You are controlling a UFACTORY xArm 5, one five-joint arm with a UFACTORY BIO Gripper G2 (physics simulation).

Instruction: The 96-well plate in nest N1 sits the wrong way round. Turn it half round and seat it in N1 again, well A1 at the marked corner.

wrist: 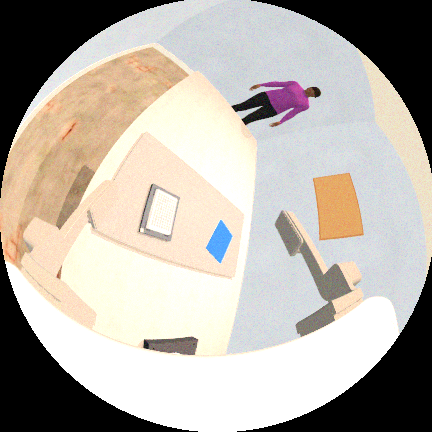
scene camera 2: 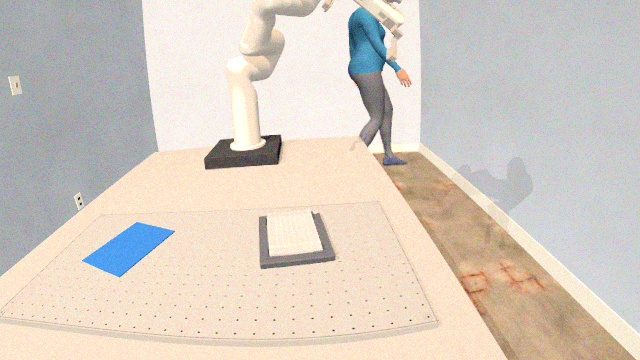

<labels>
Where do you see a white 96-well plate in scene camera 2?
At 294, 232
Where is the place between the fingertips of my gripper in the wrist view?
199, 202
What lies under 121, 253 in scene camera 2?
A blue rectangle.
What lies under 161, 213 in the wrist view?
A white 96-well plate.
</labels>
